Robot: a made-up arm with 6 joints. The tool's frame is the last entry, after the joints. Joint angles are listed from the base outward.
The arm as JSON. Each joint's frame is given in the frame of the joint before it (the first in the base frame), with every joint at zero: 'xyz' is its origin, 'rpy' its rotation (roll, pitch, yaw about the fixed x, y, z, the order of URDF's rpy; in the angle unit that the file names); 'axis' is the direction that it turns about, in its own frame. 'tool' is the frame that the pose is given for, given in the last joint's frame.
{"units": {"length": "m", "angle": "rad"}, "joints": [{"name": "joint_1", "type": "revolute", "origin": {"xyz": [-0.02, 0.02, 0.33], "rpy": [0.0, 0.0, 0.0]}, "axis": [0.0, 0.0, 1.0]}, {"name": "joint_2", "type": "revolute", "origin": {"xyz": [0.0, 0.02, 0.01], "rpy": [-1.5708, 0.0, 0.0]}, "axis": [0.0, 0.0, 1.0]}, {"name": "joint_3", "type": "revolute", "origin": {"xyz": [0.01, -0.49, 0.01], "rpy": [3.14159, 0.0, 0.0]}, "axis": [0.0, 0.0, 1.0]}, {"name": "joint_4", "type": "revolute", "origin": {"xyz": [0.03, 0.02, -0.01], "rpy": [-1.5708, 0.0, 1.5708]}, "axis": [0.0, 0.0, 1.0]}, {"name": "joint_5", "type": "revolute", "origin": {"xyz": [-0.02, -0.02, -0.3], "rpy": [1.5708, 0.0, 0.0]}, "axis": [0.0, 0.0, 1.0]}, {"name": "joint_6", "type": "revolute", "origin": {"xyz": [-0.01, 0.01, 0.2], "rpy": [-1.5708, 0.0, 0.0]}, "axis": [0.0, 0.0, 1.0]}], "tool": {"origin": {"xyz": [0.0, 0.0, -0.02], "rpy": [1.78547, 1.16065, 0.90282]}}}
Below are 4 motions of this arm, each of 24 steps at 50 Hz.
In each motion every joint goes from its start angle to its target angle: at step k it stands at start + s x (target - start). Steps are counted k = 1, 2, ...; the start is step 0. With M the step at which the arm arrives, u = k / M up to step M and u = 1 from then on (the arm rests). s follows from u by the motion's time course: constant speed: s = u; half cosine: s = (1 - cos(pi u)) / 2; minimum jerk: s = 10 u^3 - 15 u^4 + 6 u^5.
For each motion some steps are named. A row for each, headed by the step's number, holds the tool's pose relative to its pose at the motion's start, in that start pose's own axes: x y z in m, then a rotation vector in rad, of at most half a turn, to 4 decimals.
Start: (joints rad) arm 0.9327 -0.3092 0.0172 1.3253 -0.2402 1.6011
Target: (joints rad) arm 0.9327 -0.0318 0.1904 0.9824 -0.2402 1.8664
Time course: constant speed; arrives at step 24
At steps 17, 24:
17: 0.1335 0.0093 0.0198 -0.0080 -0.0771 0.1060
24: 0.1881 0.0211 0.0332 -0.0109 -0.1099 0.1479

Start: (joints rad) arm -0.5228 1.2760 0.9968 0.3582 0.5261 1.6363
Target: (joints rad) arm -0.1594 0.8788 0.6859 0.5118 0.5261 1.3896
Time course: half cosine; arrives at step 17
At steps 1, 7, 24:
1: 0.0005 -0.0009 0.0032 -0.0001 -0.0038 0.0013
7: 0.0093 -0.0344 0.1374 -0.0026 -0.1604 0.0568
24: -0.0321 -0.0763 0.3666 -0.0031 -0.4354 0.1697

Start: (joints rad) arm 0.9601 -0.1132 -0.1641 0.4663 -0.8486 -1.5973
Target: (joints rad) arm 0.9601 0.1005 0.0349 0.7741 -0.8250 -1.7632
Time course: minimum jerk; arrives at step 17
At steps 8, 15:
8: 0.0247 0.0314 -0.0413 -0.0466 -0.0411 0.0810
15: 0.0558 0.0601 -0.0940 -0.1020 -0.0806 0.1831

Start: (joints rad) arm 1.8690 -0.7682 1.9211 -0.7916 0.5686 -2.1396
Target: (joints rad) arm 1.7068 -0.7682 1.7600 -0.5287 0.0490 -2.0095
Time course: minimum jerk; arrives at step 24
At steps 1, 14, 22, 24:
1: 0.0000 0.0000 0.0000 -0.0004 -0.0003 -0.0002
14: -0.0312 -0.0096 0.0163 -0.4301 -0.3125 -0.1977
22: -0.0474 -0.0162 0.0232 -0.6642 -0.4665 -0.2993
24: -0.0476 -0.0163 0.0233 -0.6678 -0.4688 -0.3008

